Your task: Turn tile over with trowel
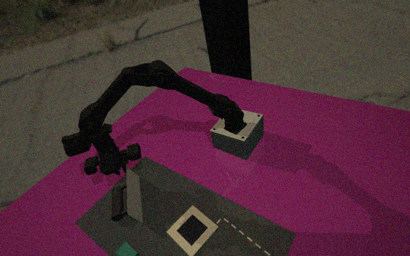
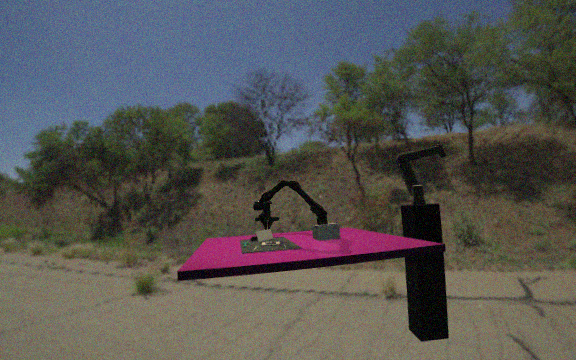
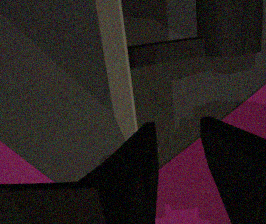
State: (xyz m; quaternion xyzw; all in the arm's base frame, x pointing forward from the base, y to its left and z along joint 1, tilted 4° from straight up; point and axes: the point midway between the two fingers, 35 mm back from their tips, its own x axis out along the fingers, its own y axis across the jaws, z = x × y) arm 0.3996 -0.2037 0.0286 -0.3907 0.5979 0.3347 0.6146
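The dark trowel lies 90 mm to the left of my gripper tip, 60 mm ahead of it and 40 mm below it. From my gripper tip the other things lie so: dark grey mat: 270 mm to the left, 80 mm below, 10 mm behind; then tile: 330 mm to the left, 60 mm below, 40 mm behind; then teal patch: 280 mm to the left, 130 mm ahead, 60 mm below.
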